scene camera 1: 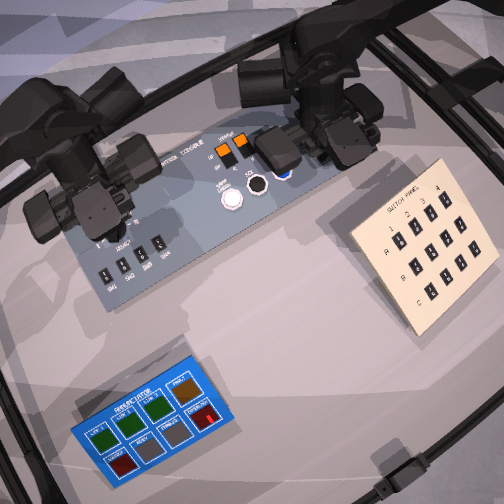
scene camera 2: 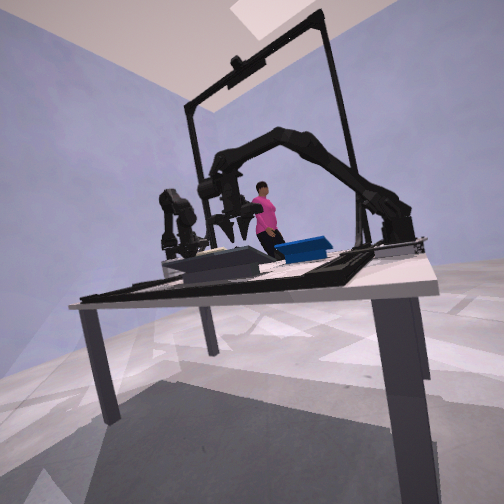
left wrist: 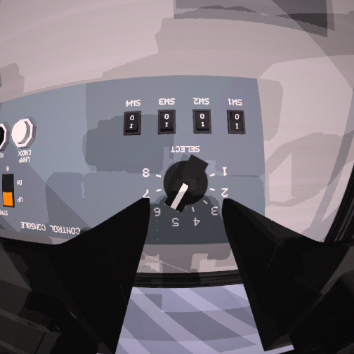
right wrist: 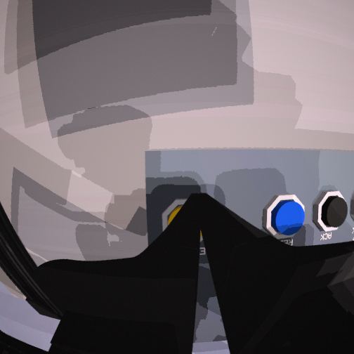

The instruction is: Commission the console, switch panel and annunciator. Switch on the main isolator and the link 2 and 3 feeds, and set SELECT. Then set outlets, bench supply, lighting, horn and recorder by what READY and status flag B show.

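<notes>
The grey control console point(scene camera 1: 185, 220) point(scene camera 2: 220, 260) carries the black SELECT knob point(left wrist: 180, 175), whose white pointer lies between 5 and 6. My left gripper point(scene camera 2: 238, 240) point(left wrist: 186, 204) is open and empty above the knob, its fingertips on either side of it in the left wrist view. My right gripper point(right wrist: 197, 199) is shut and empty, partly covering a yellow button point(right wrist: 176, 216). Switches SW1 point(left wrist: 236, 121) to SW4 point(left wrist: 132, 123) are uncovered. Both status flags point(scene camera 1: 222, 150) point(scene camera 1: 240, 140) show orange at UP. On the blue annunciator point(scene camera 1: 80, 430) point(scene camera 2: 305, 245), the READY tile point(scene camera 1: 149, 451) is grey.
The cream switch panel point(scene camera 1: 370, 240) stands at the right in scene camera 1, with rows A to C. A white lamp check button point(scene camera 1: 232, 199), a black ACK button point(scene camera 1: 257, 184) and a blue button point(right wrist: 290, 217) are on the console. A person point(scene camera 2: 266, 215) stands behind the table.
</notes>
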